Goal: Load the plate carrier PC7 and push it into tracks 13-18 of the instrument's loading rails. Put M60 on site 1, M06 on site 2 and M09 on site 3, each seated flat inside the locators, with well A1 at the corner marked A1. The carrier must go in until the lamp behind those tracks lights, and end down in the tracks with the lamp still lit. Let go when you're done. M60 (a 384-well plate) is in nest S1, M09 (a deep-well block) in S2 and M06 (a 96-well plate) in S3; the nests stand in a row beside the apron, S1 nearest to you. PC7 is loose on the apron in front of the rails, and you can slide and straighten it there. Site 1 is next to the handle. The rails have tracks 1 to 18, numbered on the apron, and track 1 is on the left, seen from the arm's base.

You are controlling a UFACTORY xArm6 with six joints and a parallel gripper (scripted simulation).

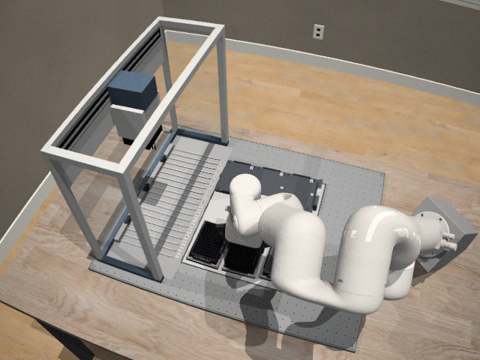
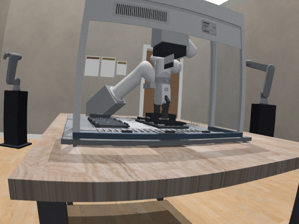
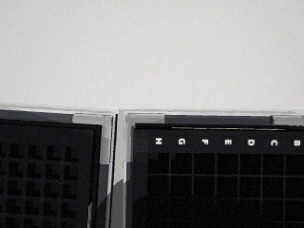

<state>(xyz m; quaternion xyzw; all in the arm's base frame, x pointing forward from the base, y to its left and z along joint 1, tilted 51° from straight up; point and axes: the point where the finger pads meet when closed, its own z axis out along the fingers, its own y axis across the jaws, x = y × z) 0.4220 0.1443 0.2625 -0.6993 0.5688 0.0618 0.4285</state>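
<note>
Now: hand 40 mm above the nest S2. From my hand the other things lie so: plate carrier PC7 (100 mm ahead, 250 mm to the right, 30 mm below).
</note>
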